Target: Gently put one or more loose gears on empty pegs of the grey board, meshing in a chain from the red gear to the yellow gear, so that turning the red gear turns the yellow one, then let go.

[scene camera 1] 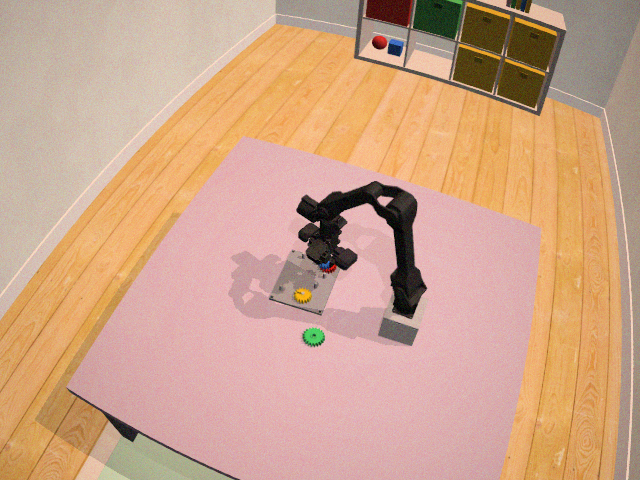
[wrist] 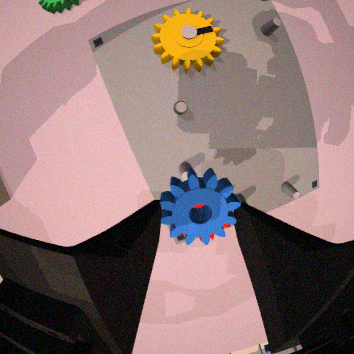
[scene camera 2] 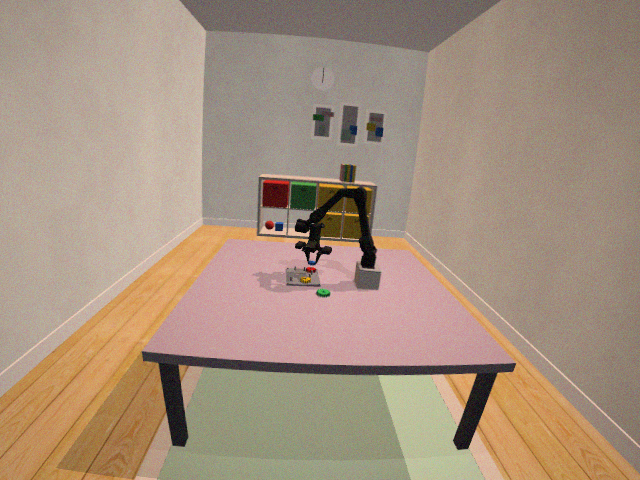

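Where they show: gripper, between the fingertips: [wrist: 198,208] [scene camera 2: 312,263]; arm's base, origin of its link: [scene camera 1: 405,306] [scene camera 2: 367,265].
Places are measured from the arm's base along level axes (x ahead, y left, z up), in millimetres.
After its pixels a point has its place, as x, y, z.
My gripper [scene camera 1: 325,261] {281, -79, -36} [scene camera 2: 311,260] {281, -79, -36} [wrist: 198,208] {281, -79, -36} is shut on the blue gear [scene camera 1: 324,266] {278, -63, -31} [scene camera 2: 311,262] {285, -65, -29} [wrist: 185,206] {275, -71, -29}, holding it by its toothed edge above the grey board [scene camera 1: 316,304] {259, 34, -97} [wrist: 125,85] {252, 5, -98}. The red gear [scene camera 1: 330,269] {265, -66, -42} [scene camera 2: 310,269] [wrist: 226,225] {293, -87, -29} is on the board below the blue gear, mostly hidden by it in the wrist view. The yellow gear [scene camera 1: 302,296] {306, 35, -82} [scene camera 2: 305,280] {309, 46, -85} [wrist: 172,42] {296, 23, -83} sits on a peg at the board's other end. A bare peg [wrist: 180,107] {287, -26, -77} stands between them; another peg [wrist: 185,169] {281, -57, -38} shows beside the blue gear's edge. The green gear [scene camera 1: 310,342] {220, 170, -92} [scene camera 2: 323,292] {221, 163, -87} [wrist: 57,4] {210, 118, -93} lies off the board.
More bare pegs stand on the board: one peg [wrist: 270,26] {377, 26, -83} near the yellow gear's end and one peg [wrist: 290,189] {367, -115, -83} near a corner. The grey arm base [scene camera 1: 398,328] {-4, 57, -34} [scene camera 2: 367,277] {5, 57, -41} stands on the pink table [scene camera 1: 232,387] {360, 403, -106} [scene camera 2: 330,330] {199, 453, -106}, to the board's right.
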